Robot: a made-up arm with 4 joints.
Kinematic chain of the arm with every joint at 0, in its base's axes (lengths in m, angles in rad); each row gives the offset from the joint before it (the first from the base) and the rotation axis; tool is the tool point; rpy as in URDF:
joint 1: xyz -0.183 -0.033 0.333 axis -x
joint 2: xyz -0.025 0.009 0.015 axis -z
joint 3: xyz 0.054 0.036 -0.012 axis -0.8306 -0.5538 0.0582
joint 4: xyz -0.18 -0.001 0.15 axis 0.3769 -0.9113 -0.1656
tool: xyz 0.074 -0.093 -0.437 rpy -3.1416 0 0
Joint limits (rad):
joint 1: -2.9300..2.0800
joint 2: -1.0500..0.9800
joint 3: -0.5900..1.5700
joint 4: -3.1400..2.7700
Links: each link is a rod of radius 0.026 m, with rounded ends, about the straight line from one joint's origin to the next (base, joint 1, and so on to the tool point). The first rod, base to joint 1, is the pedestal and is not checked.
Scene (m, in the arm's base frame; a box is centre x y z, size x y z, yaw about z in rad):
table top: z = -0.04
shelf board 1: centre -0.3 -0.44 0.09 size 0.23 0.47 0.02 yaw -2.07
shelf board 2: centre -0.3 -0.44 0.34 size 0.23 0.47 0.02 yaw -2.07
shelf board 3: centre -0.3 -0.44 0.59 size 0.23 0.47 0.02 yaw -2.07
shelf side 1: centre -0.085 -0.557 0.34 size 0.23 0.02 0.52 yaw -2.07
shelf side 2: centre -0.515 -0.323 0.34 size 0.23 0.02 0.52 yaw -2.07
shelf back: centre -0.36 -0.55 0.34 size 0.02 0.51 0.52 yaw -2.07
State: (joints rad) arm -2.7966 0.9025 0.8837 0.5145
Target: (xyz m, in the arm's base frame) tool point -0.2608 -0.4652 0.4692
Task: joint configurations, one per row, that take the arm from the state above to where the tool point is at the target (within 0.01 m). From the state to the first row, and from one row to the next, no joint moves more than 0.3 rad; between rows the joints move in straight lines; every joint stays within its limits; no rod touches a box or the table.
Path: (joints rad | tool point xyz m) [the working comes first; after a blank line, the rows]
Joints at the target: -2.3953 -0.0395 1.5342 2.1077
Straight joint move there: touches shelf board 2.

1: -2.5980 0.6146 1.0296 0.7594 | -0.0142 0.1115 0.2438
2: -2.3993 0.3267 1.1755 1.0043 | 0.0621 -0.0684 0.2580
3: -2.3983 0.2352 1.2652 1.2801 | 0.0587 -0.2087 0.3013
4: -2.3973 0.1436 1.3548 1.5560 | -0.0020 -0.3343 0.3588
5: -2.3963 0.0520 1.4445 1.8318 | -0.1135 -0.4249 0.4189
6: -2.3953 -0.0395 1.5342 2.1077 | -0.2608 -0.4652 0.4692

